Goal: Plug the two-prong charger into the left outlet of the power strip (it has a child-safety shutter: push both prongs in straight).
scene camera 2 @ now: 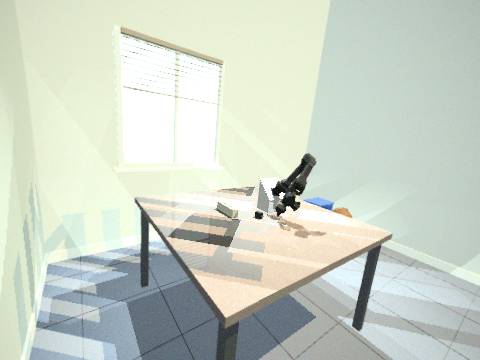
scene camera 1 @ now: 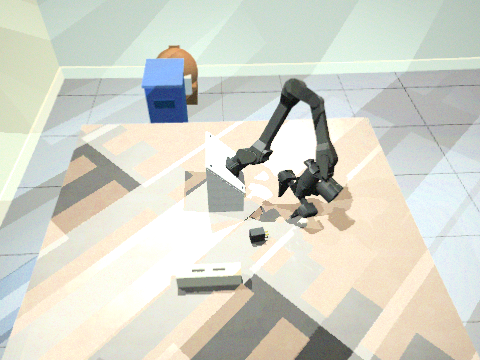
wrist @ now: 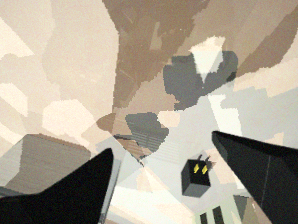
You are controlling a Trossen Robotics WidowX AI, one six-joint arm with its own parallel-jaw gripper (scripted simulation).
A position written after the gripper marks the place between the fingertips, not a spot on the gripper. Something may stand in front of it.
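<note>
Open and holding nothing, the gripper (scene camera 1: 285,207) is part of the scene. It appears in the wrist view (wrist: 162,144) too, and a charger (wrist: 195,181) is there as well.
</note>
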